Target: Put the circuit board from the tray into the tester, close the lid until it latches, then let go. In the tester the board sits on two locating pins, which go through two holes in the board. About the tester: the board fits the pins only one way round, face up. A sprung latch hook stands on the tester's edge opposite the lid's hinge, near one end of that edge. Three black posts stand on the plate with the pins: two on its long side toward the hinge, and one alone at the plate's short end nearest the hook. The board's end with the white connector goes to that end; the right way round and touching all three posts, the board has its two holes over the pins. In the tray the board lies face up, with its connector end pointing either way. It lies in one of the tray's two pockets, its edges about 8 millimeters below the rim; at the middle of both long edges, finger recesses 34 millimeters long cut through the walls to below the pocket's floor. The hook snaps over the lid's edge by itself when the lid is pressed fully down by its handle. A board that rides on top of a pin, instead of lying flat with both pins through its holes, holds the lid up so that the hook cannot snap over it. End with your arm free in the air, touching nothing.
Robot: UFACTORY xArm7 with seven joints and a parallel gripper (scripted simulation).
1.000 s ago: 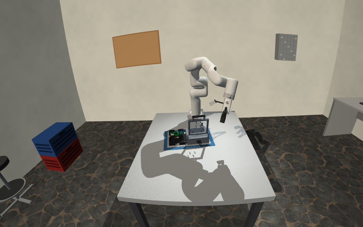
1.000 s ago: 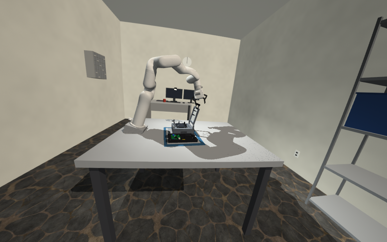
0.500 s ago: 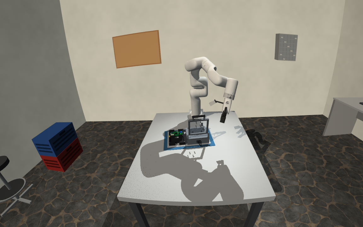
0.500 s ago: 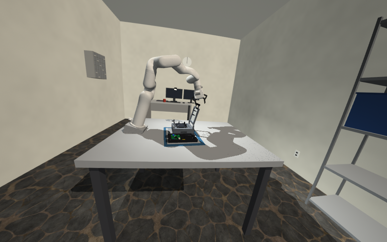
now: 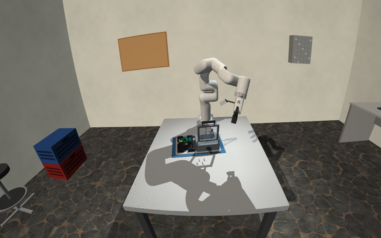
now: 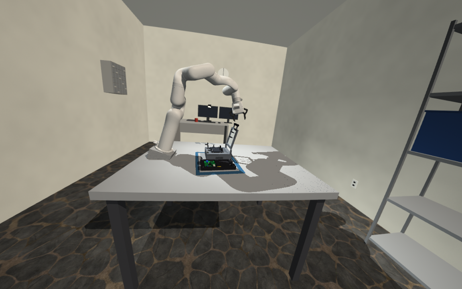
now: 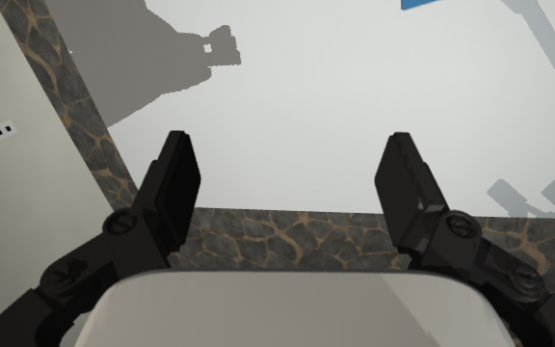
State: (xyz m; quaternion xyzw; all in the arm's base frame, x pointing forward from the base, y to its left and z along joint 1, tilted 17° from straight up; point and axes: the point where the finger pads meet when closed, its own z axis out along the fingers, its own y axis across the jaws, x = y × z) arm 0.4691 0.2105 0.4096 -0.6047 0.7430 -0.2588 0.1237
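Right now the green circuit board is 37 cm to the right of my hand, 28 cm below it and 21 cm behind it. The rest, counted from my hand: lid: 17 cm to the right, 11 cm below, 7 cm behind; tester plate: 23 cm below, 19 cm to the right, 18 cm behind; black latch hook: 26 cm behind, 21 cm below, 15 cm to the right.
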